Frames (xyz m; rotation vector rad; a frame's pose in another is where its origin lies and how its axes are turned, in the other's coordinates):
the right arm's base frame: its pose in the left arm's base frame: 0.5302 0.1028 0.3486 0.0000 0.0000 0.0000
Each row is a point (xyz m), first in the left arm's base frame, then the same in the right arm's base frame.
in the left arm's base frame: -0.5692 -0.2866 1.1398
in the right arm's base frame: -1.0994 -0.3894 0.7912
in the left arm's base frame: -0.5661 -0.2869 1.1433
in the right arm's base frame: -1.0963 -0.3897 0.7947
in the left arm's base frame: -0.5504 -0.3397 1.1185
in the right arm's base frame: -1.0806 -0.4425 0.7699
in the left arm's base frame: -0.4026 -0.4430 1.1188
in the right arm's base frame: -0.9328 -0.5458 0.7702
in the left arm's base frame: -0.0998 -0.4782 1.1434
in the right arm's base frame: -0.6300 -0.5810 0.7948
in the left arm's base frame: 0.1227 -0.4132 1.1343
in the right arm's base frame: -0.4075 -0.5160 0.7857
